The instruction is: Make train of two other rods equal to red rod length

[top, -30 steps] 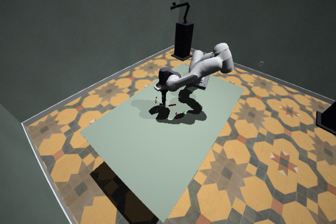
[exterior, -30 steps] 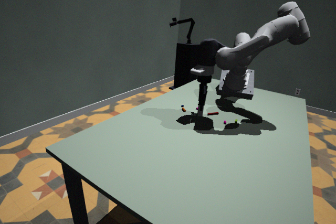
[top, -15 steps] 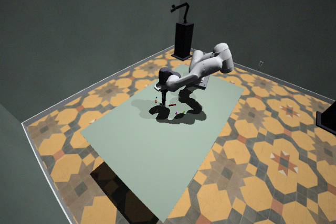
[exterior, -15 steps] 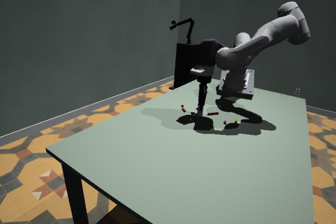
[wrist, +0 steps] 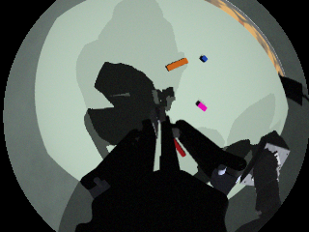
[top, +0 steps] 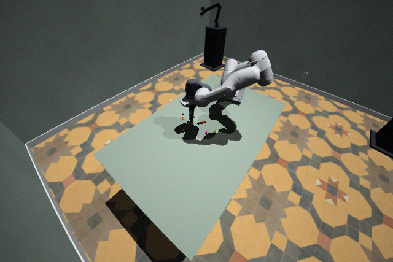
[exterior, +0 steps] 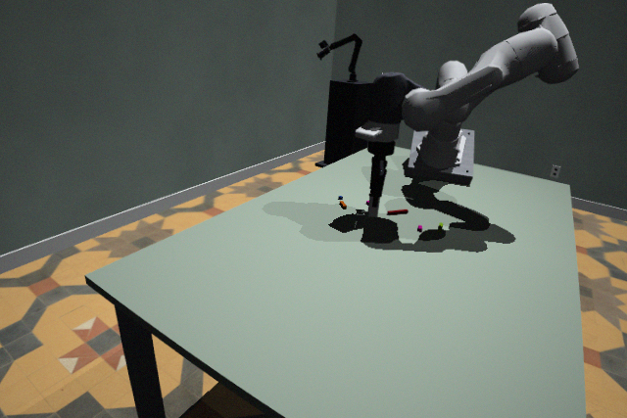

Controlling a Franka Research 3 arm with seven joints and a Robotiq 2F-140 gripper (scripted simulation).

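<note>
The grey rod lies 30 mm below my hand. Also, from my hand: red rod: 70 mm behind, 50 mm to the left, 30 mm below; then blue rod: 140 mm to the right, 30 mm below, 30 mm behind; then orange rod: 100 mm to the right, 30 mm below, 10 mm ahead.
</note>
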